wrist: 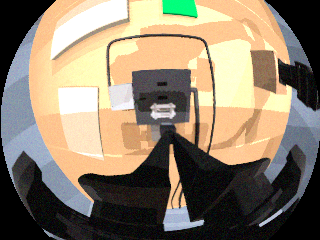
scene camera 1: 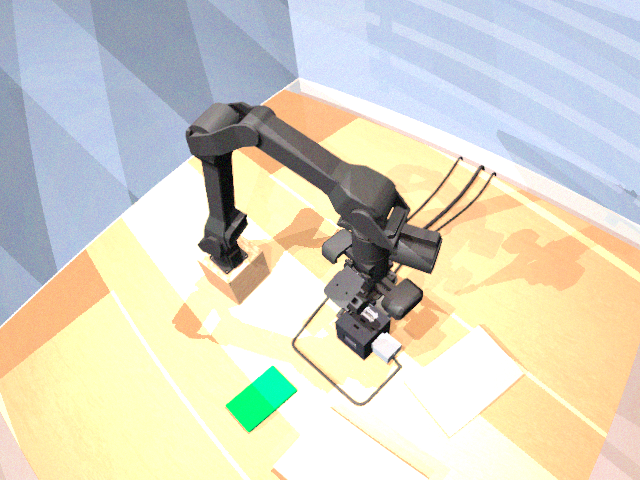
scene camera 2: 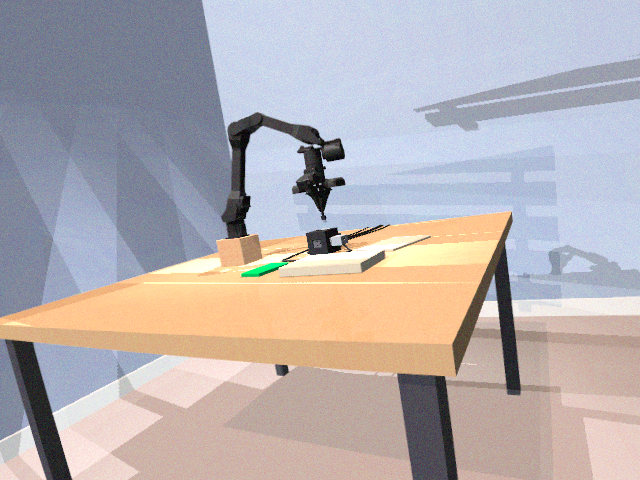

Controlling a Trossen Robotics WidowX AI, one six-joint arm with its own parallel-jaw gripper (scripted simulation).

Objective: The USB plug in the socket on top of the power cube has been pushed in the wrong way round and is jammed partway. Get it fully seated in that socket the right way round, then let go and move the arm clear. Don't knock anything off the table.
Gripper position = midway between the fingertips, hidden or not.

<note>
I see my gripper [scene camera 1: 370,296], a green card [scene camera 1: 269,391] and a black power cube [scene camera 1: 356,331].
My gripper is seen too in the wrist view [wrist: 170,137] and in scene camera 2 [scene camera 2: 322,211]. The black power cube is seen too in the wrist view [wrist: 161,86] and in scene camera 2 [scene camera 2: 318,241].
</note>
